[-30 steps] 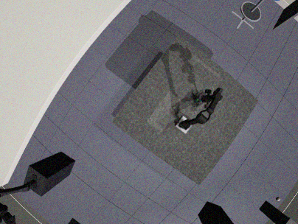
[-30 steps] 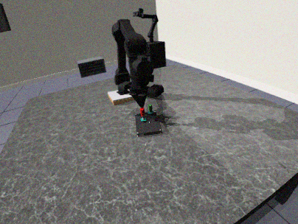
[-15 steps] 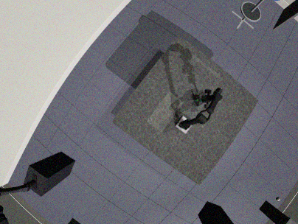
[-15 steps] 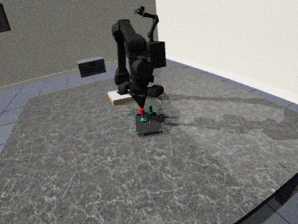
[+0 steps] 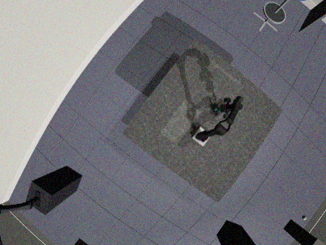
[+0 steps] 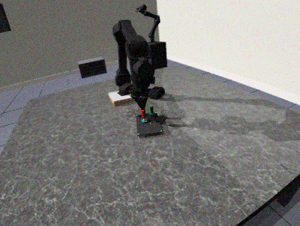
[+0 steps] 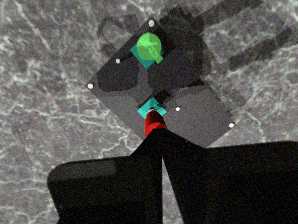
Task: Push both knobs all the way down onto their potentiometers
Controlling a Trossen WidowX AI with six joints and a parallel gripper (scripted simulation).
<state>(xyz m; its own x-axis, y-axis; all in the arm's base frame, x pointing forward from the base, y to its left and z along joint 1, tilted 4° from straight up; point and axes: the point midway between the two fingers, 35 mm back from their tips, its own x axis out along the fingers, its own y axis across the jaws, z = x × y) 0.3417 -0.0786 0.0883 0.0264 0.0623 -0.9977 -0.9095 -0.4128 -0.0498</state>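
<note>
Now: gripper tip 2 cm above the red knob. Also, from my gripper tip: green knob: 3 cm behind, 6 cm to the left, 3 cm below.
</note>
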